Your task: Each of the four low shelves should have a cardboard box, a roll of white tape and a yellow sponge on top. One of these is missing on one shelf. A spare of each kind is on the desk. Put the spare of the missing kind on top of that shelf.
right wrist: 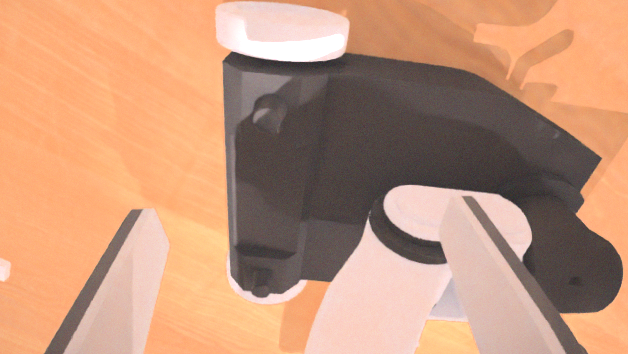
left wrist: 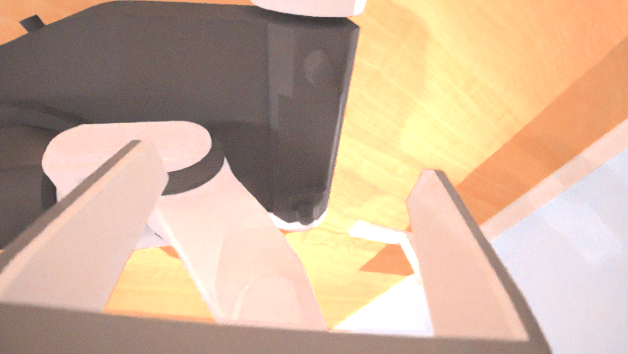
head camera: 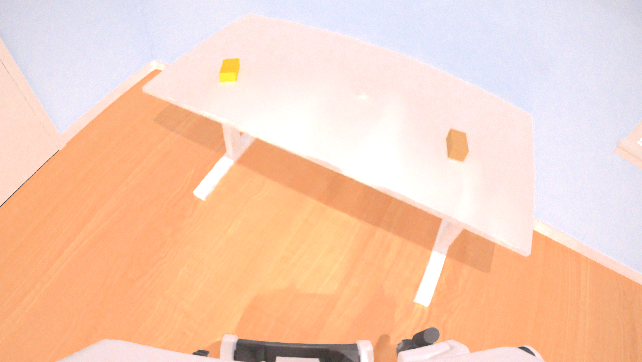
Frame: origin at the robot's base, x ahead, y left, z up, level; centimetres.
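Where they show: left gripper, fingertip midpoint: [left wrist: 290, 172]; right gripper, fingertip midpoint: [right wrist: 305, 220].
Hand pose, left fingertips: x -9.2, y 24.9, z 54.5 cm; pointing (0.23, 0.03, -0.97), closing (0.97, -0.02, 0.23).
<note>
Things, the pixels of their top centre, and the offset from my left fingertips. Level surfaces: height alone.
- yellow sponge, middle of its top: [head camera: 229, 65] dy +5.2, dx +101.4, dz +22.1 cm
- white desk, its level: dz +17.6 cm
- brown cardboard box, middle of its top: [head camera: 459, 139] dy -74.1, dx +67.8, dz +22.6 cm
- white tape, middle of its top: [head camera: 364, 88] dy -44.8, dx +91.9, dz +20.0 cm
- Wooden floor, its level: dz -54.4 cm
- pale ledge, its level: dz +29.1 cm
A yellow sponge [head camera: 229, 70] lies near the left end of the white desk [head camera: 320, 65] in the head view. A brown cardboard box [head camera: 457, 145] stands near the desk's right end. Between them, a small, faint whitish shape, likely the roll of white tape [head camera: 363, 96], is washed out against the desk top. The low shelves cannot be made out. My left gripper [left wrist: 290, 172] is open and empty, with the robot's base and floor behind its fingers. My right gripper [right wrist: 305, 220] is open and empty, also beside the robot's base. Both are away from the three things on the desk.
The desk stands on white legs [head camera: 430, 280] [head camera: 214, 178] against the pale blue wall [head camera: 400, 30]. Wooden floor [head camera: 300, 235] lies between robot and desk. A pale panel [head camera: 20, 130] is at the far left. A pale ledge [head camera: 631, 146] shows at the right edge.
</note>
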